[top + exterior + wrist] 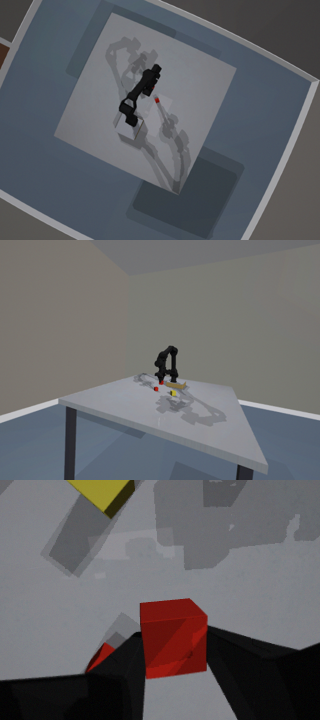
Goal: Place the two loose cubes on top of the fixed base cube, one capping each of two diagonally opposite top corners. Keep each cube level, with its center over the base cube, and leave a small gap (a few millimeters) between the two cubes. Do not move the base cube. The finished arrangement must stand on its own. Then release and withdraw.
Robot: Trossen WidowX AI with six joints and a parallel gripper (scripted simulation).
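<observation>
The yellow base cube lies 20 mm behind my gripper tip, 120 mm to the left of it and 90 mm below it.
</observation>
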